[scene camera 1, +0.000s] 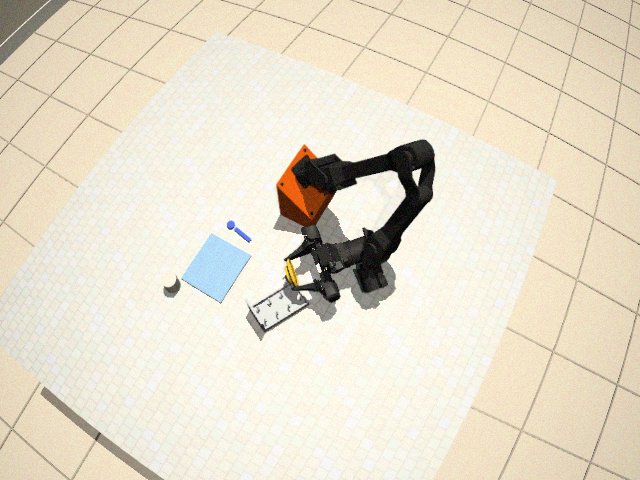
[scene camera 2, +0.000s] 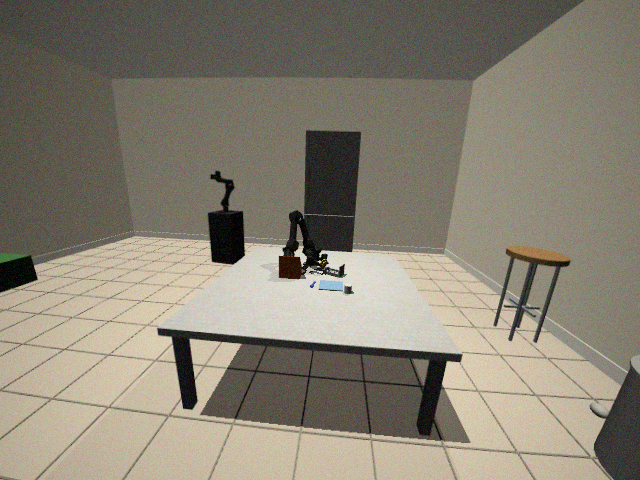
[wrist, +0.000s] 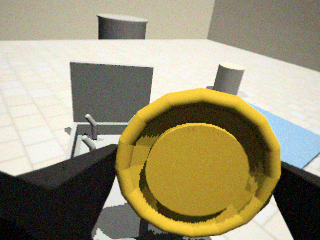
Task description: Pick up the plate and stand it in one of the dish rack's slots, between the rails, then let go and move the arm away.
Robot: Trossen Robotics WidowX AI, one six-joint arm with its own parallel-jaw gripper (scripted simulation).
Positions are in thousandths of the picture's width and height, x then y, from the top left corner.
Note:
My gripper (scene camera 1: 451,572) carries a yellow plate (wrist: 614,656). I also see a grey dish rack (scene camera 1: 435,639), a cream cup (wrist: 717,315) and a light blue mat (scene camera 1: 337,559).
My gripper also shows in the wrist view (wrist: 605,669).

